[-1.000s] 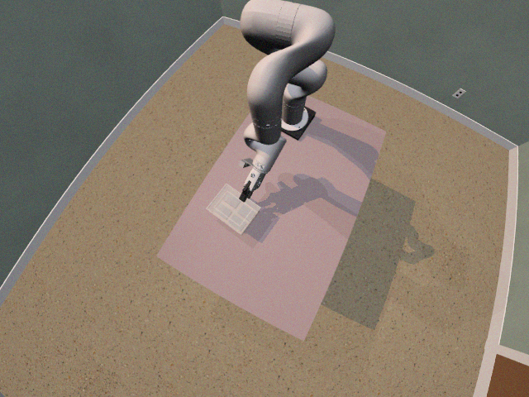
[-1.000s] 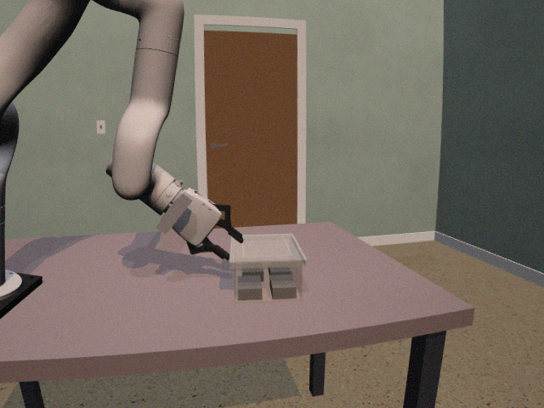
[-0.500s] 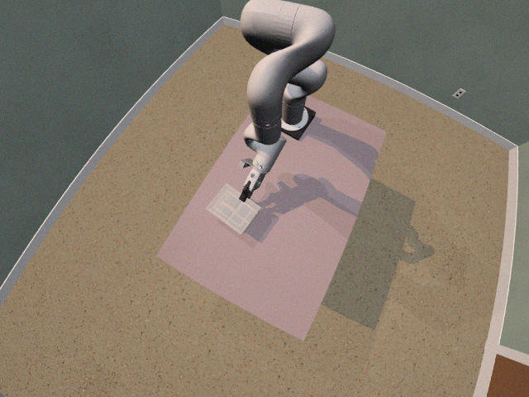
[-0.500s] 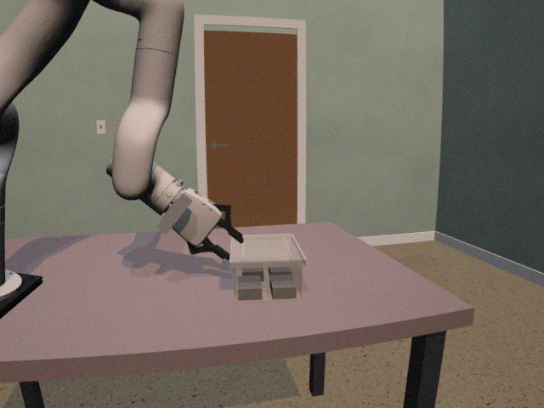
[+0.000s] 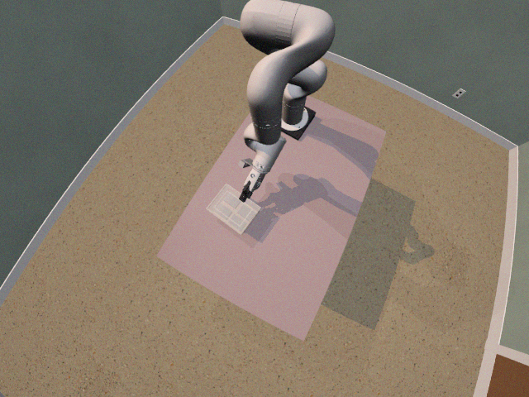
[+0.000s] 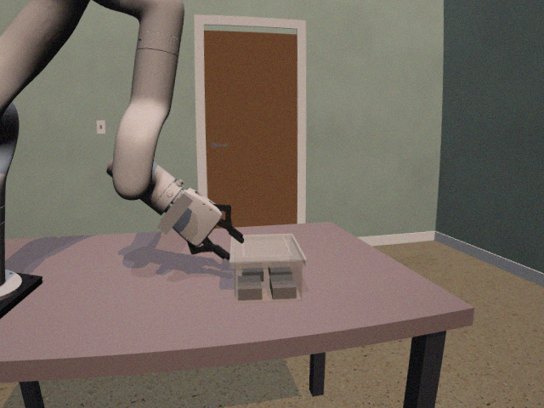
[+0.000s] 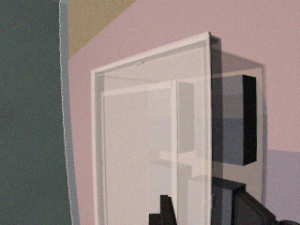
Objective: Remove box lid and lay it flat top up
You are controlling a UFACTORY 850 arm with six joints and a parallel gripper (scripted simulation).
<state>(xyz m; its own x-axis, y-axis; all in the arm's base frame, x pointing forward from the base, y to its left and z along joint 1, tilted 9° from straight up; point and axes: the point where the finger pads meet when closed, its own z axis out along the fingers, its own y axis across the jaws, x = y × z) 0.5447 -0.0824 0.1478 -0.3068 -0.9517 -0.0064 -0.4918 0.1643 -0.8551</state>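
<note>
Now: the see-through lid 7 cm ahead of my hand, 4 cm to the right of it and 1 cm below it. The rest, counted from my hand: clear plastic box (7 cm ahead, 5 cm below, 4 cm to the right).
</note>
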